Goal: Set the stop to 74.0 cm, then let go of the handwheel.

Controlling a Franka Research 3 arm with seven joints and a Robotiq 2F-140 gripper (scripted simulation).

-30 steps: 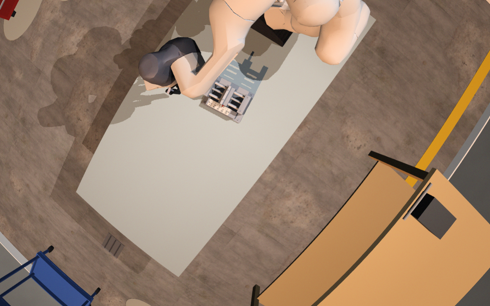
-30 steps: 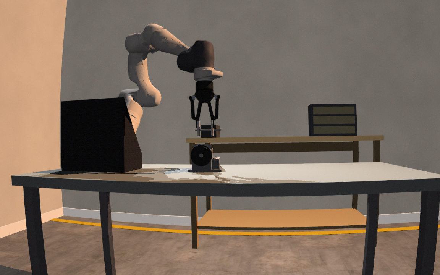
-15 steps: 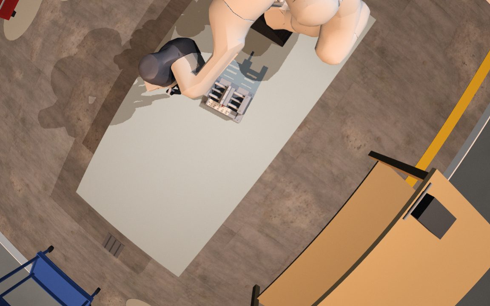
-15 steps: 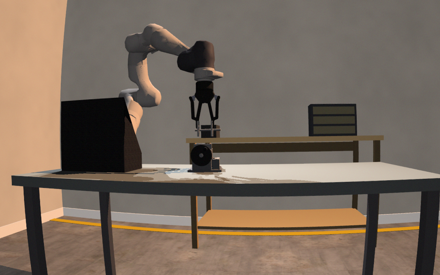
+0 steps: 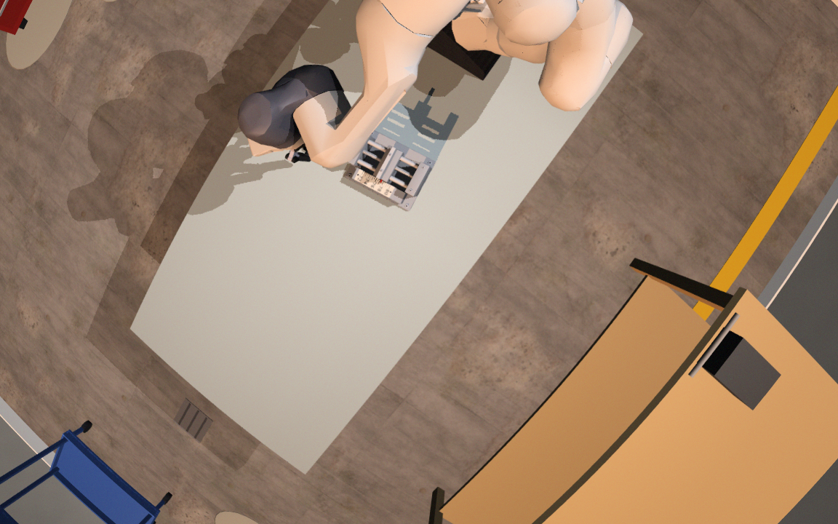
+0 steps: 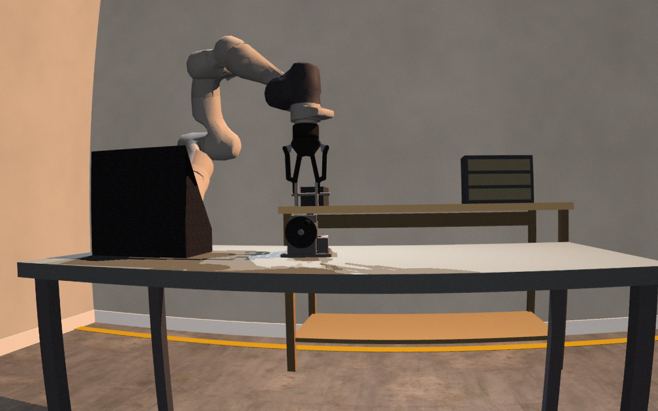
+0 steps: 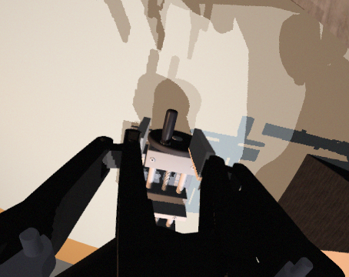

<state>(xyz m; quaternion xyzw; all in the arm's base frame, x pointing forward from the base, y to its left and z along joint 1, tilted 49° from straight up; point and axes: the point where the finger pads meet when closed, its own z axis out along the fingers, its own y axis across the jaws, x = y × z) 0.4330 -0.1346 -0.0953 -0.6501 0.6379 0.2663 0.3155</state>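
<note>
The black handwheel lies 1 cm behind my hand, 2 cm to the left of it and 9 cm below it.
</note>
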